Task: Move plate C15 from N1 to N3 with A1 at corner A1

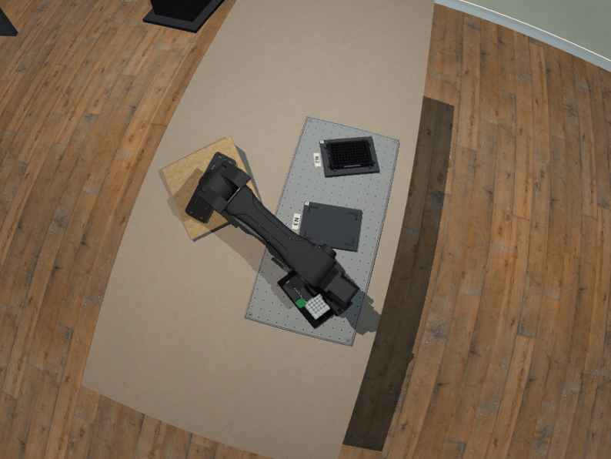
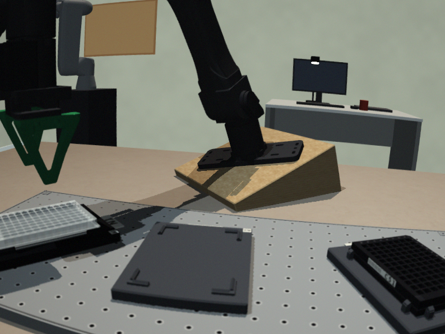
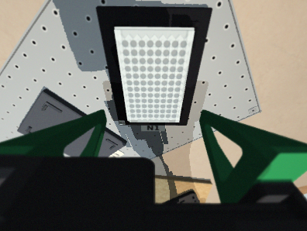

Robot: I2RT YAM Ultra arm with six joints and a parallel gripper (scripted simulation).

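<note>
Now: the clear 96-well plate C15 70 mm below my hand. Also, from my hand: grey landing nest N3: 30 mm behind, 190 mm to the left, 80 mm below; then black nest N1: 80 mm below; then black plate C51: 70 mm behind, 410 mm to the left, 70 mm below.
</note>
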